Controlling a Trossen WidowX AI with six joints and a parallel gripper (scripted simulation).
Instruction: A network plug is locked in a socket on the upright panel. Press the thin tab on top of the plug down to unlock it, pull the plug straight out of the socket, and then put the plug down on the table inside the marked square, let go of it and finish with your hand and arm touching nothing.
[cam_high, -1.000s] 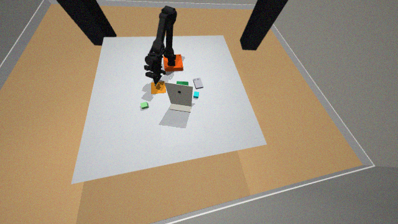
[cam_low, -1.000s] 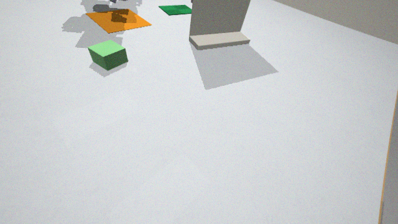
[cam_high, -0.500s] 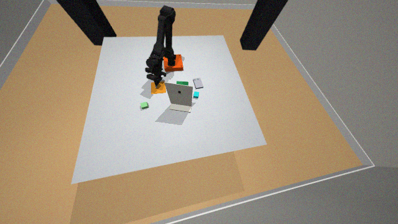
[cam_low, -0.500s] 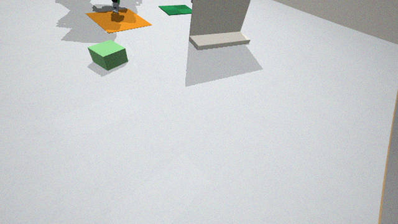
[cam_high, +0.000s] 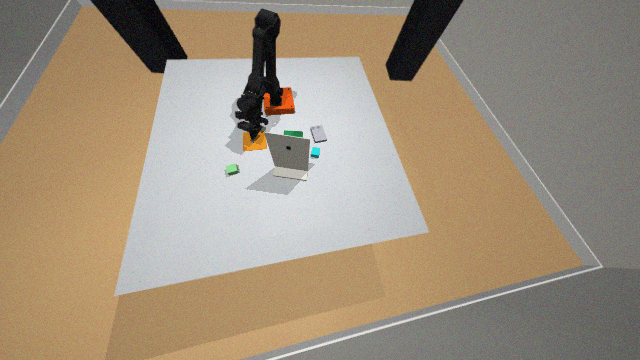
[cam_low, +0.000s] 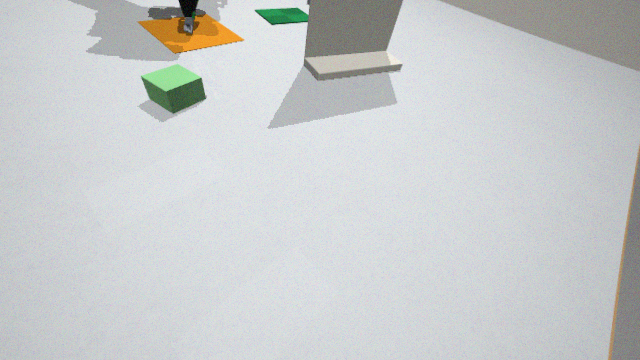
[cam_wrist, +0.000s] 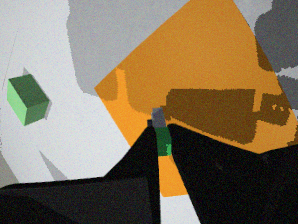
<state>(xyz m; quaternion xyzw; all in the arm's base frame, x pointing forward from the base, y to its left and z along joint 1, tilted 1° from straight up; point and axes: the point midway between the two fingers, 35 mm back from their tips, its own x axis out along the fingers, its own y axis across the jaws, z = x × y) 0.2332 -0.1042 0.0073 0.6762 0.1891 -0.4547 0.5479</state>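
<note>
The orange square lies 20 mm below my gripper tip and 10 mm behind it. Round my gripper tip: light green cube (170 mm ahead, 80 mm to the right, 10 mm below); then dark green patch (210 mm to the left, 40 mm behind, 20 mm below); then green plug (right at my gripper tip).
</note>
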